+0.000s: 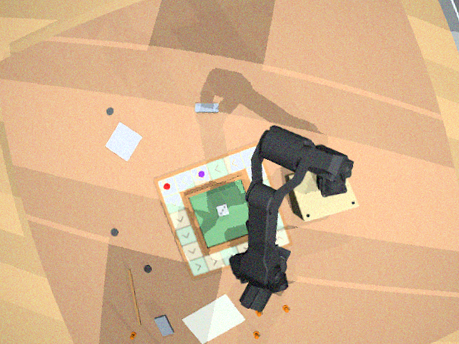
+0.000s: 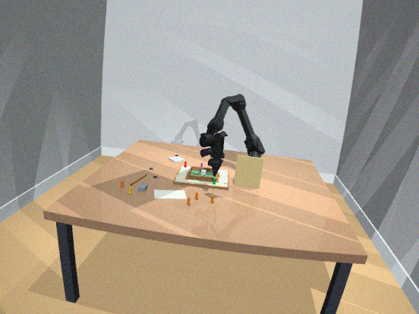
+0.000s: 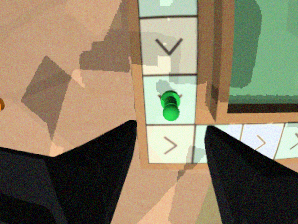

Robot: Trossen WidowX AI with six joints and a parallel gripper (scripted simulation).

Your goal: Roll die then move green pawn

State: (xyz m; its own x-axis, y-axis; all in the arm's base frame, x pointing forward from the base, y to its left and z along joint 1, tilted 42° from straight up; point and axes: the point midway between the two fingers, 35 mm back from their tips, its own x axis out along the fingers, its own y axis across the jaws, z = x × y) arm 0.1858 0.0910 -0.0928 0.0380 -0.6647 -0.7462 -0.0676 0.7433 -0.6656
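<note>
Right now the green pawn is 4 cm below my gripper tip. Round my gripper tip: green tray 8 cm ahead, 10 cm to the right, 6 cm below; purple pawn 12 cm ahead, 21 cm to the right, 4 cm below; white die 8 cm ahead, 11 cm to the right, 4 cm below.
</note>
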